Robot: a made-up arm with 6 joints.
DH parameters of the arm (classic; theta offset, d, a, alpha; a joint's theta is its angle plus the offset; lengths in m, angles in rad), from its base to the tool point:
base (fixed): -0.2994 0 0.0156 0
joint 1: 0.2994 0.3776 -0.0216 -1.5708
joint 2: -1.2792 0 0.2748 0
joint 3: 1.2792 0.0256 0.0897 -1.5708
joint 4: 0 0.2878 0.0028 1.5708
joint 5: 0 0.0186 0.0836 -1.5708
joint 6: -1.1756 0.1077 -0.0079 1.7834
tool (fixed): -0.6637 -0.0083 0 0
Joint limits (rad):
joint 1: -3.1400..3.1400
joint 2: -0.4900..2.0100
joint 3: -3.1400..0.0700
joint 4: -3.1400..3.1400
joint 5: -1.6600..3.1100
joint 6: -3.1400..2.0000
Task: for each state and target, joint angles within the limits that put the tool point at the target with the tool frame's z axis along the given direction. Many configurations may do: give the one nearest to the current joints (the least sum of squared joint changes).
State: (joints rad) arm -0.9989 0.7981 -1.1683 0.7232 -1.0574 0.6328
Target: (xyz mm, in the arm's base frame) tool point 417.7 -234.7 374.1 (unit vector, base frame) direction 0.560 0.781 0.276
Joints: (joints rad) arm -0.5057 0.5665 -0.8445 0.3376 -1.2456 1.3573
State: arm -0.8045 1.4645 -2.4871 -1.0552 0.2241 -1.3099
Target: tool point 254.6 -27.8 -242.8 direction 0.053 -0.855 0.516
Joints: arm -0.3402 2.0100 -1.9205 -0.9657 0.5491 -1.1718
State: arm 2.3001 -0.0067 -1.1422 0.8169 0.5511 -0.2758
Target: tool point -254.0 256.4 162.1 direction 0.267 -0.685 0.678
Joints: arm 2.2692 0.5518 -0.7834 0.6478 0.7581 -0.5254
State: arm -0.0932 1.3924 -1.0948 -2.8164 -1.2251 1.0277
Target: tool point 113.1 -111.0 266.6 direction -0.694 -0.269 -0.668
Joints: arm -0.9716 1.0669 -0.6017 -3.1157 -1.6366 0.4338
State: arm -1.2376 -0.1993 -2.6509 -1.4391 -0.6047 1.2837
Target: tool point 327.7 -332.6 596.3 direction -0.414 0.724 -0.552
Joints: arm -1.1458 0.5395 -1.9711 -1.5988 -1.3652 2.0000
